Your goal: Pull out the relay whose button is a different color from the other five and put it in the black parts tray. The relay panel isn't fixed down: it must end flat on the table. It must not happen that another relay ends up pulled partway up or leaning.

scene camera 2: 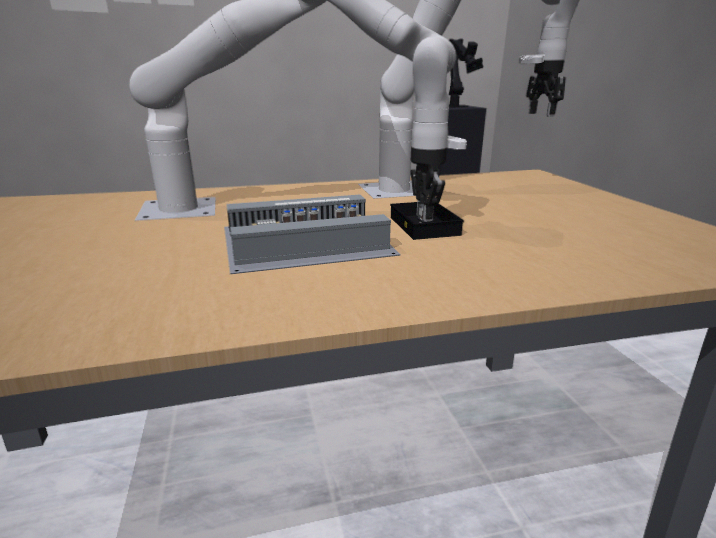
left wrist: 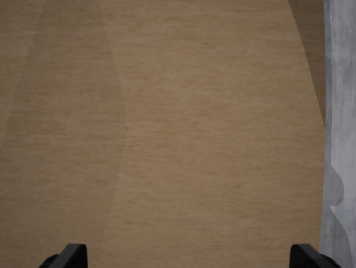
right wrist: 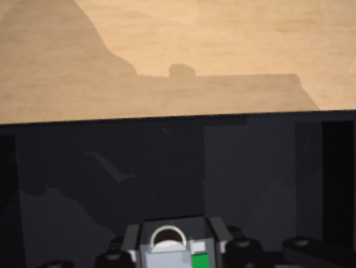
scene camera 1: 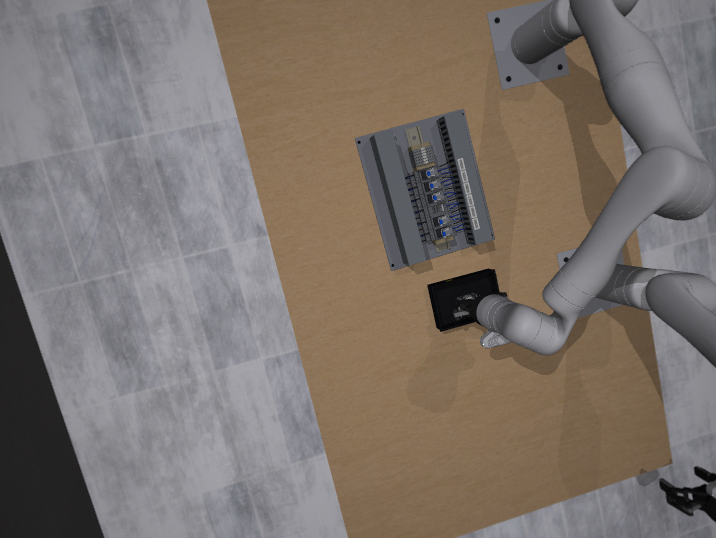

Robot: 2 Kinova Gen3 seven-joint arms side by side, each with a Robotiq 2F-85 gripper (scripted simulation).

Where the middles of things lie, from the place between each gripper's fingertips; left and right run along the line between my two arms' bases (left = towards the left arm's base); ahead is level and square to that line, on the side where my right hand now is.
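Scene:
Relay panel [scene camera 1: 409, 235]: it is 800 mm to the right of my left gripper [scene camera 2: 541, 114], 300 mm ahead of it and 170 mm below it. I see that same left gripper 180 mm above the black parts tray [scene camera 1: 443, 297], 530 mm to the left of it and 300 mm short of it.
Counted from my right hand [scene camera 2: 424, 218], the relay panel is 28 cm to the right. That hand is 2 cm above the black parts tray.

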